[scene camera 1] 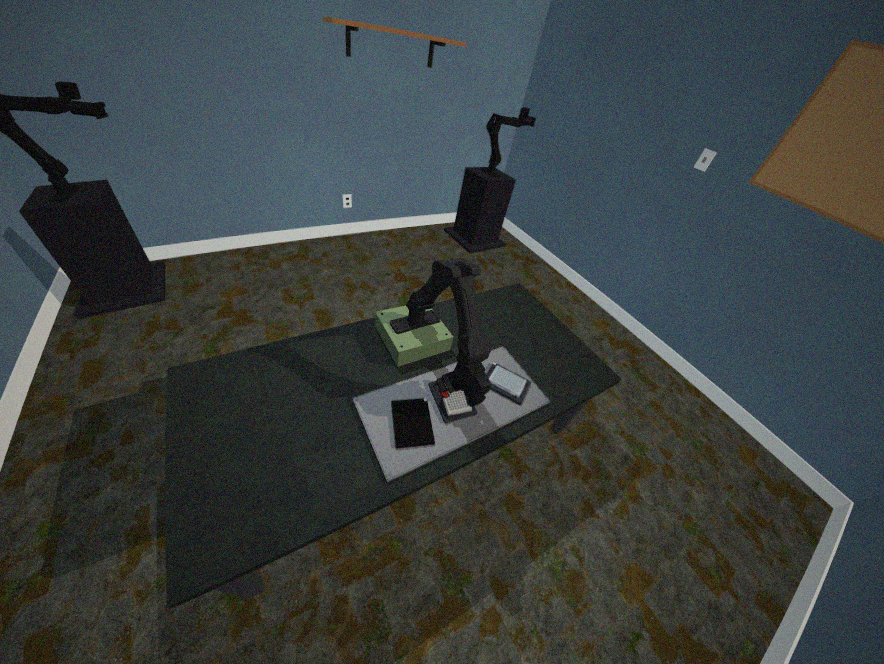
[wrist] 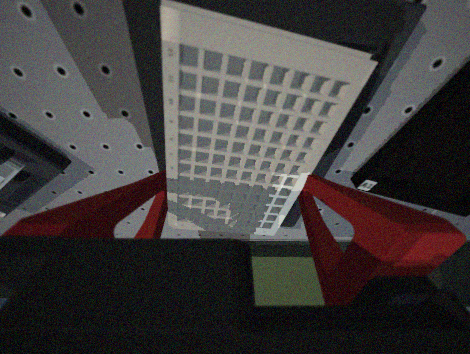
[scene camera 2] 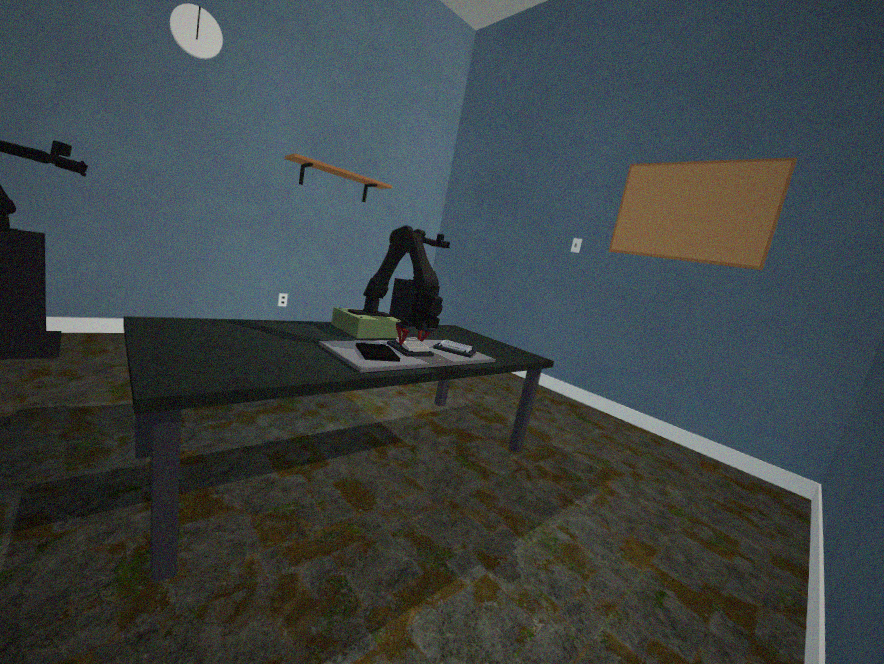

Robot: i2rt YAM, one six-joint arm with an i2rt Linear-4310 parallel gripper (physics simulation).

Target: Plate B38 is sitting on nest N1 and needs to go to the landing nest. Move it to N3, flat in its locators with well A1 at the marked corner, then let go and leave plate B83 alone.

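Observation:
The pale, many-welled plate B38 (scene camera 1: 458, 403) (scene camera 2: 414, 345) (wrist: 240, 115) is between the red fingers of my gripper (scene camera 1: 459, 398) (scene camera 2: 412, 340) (wrist: 234, 177), which is shut on its long sides. The plate is over the middle dark nest (scene camera 1: 437, 400) (scene camera 2: 395, 347) (wrist: 310, 22), low and looking about level; whether it touches the locators I cannot tell. Another pale plate (scene camera 1: 508, 380) (scene camera 2: 455, 346) (wrist: 9, 170), which I take for B83, sits in the neighbouring dark nest (wrist: 45, 150). The nest names and plate labels are not readable.
A black rectangular piece (scene camera 1: 413, 423) (scene camera 2: 377, 351) (wrist: 430, 145) lies on the other side, with a small white tag (wrist: 367, 185) at its corner. All stand on a grey perforated board (scene camera 1: 376, 432). The green arm base (scene camera 1: 421, 348) (scene camera 2: 368, 327) (wrist: 287, 282) is behind the board.

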